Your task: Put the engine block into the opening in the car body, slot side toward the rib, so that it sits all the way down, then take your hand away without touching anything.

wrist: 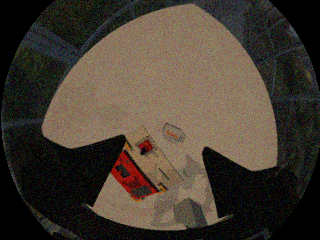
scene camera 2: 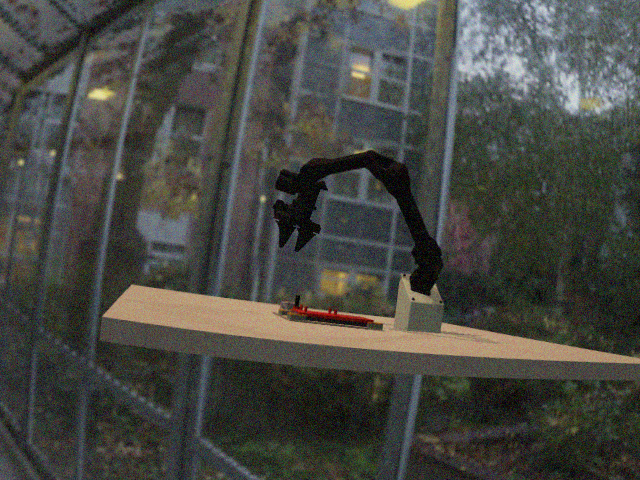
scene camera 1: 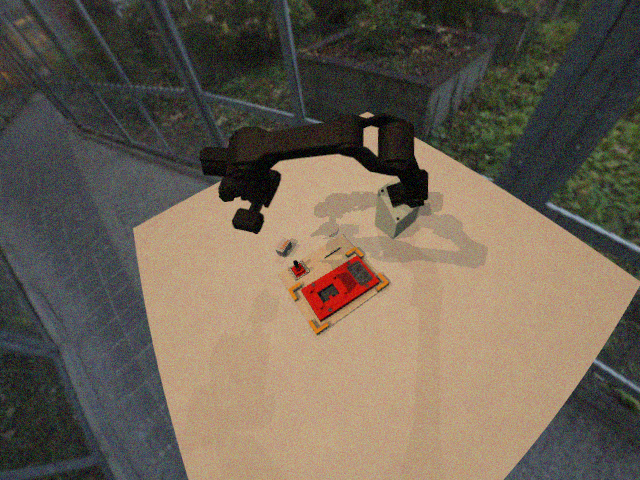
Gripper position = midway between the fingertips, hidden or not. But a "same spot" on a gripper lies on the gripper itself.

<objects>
My gripper shows in the wrist view (165, 145), in scene camera 2 and in scene camera 1. A red car body shows in the wrist view (134, 181), in scene camera 2 and in scene camera 1. One and the same spot on the red car body: (scene camera 2: 329, 317) is (scene camera 1: 344, 305). The same spot on my gripper: (scene camera 1: 257, 194) is (scene camera 2: 301, 209).
</objects>
